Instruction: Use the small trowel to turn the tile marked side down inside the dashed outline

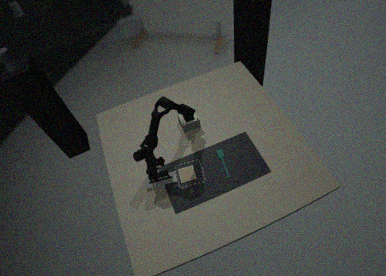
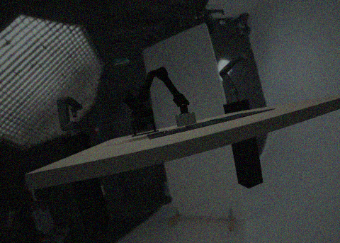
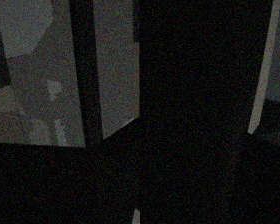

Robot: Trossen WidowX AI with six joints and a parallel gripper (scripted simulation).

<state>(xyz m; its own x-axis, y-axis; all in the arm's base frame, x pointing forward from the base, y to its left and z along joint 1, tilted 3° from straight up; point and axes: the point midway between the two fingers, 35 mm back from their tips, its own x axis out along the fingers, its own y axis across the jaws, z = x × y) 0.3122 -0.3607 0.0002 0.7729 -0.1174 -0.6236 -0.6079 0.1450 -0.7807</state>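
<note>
Right now my gripper tip is 10 mm short of the tile, 190 mm to the right of it and 60 mm above it. Also, from my gripper tip: dark mat (60 mm ahead, 350 mm to the left, 80 mm below); then teal trowel (30 mm ahead, 430 mm to the left, 60 mm below).
</note>
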